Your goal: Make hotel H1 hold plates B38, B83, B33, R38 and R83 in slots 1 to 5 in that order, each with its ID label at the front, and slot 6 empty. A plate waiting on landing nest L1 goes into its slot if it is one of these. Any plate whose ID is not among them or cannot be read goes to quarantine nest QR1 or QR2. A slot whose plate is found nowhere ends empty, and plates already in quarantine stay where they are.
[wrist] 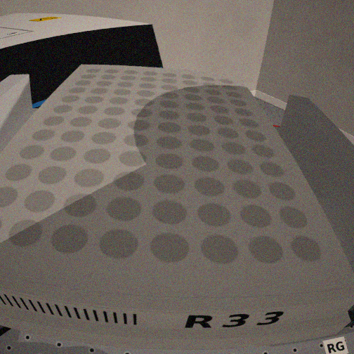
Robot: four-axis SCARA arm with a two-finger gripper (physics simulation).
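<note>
A light grey plate with rows of round wells fills most of the wrist view. Its near face carries a barcode at the left and the label R33 at the right. My gripper is shut on this plate, with one finger along its left side and the other along its right side. A dark shadow covers much of the plate's top. Hotel H1, landing nest L1 and nests QR1 and QR2 cannot be made out in this view.
A white-topped device with a black front stands behind the plate at the upper left. A grey wall rises at the right. A small tag reading RG sits at the bottom right, on a surface with small holes.
</note>
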